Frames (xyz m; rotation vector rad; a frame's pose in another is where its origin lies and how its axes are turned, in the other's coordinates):
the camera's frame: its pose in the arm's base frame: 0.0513 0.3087 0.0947 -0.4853 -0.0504 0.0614
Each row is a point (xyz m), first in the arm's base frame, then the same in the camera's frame.
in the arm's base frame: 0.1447 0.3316 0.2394
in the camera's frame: 0.0996 -0.0518 0.1326
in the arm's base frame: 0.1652 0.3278 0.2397
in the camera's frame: 0.1198 -0.0563 0.1298
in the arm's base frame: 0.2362 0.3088 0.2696
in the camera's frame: 0.1902 -0.0904 0.1429
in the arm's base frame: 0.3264 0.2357 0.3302
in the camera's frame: 0.2770 -0.1875 0.1568
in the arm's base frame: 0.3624 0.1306 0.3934
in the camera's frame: 0.3076 -0.3115 0.1615
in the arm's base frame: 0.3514 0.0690 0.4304
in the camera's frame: 0.2935 -0.3826 0.1663
